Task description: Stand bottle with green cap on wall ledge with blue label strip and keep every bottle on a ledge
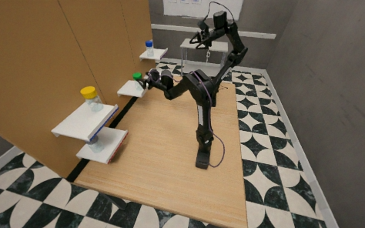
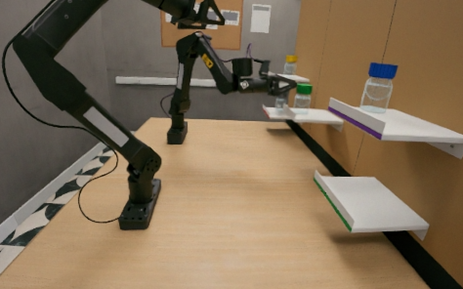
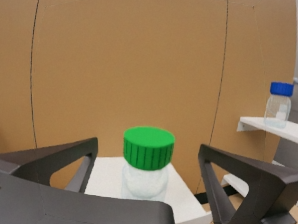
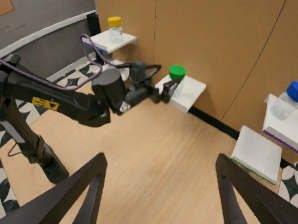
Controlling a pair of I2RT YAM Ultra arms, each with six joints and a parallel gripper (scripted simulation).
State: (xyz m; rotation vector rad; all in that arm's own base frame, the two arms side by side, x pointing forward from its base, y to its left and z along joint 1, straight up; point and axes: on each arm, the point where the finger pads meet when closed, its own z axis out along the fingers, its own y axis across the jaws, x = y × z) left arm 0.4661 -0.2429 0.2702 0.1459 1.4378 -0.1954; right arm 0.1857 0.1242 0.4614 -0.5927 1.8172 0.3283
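Now: the green-capped bottle 40 mm ahead of my left hand, 10 mm to the right of it and 60 mm below it. From my left hand the other things lie so: blue-capped bottle 90 mm ahead, 340 mm to the right, 40 mm above; yellow-capped bottle 70 mm ahead, 320 mm to the left, 40 mm above.
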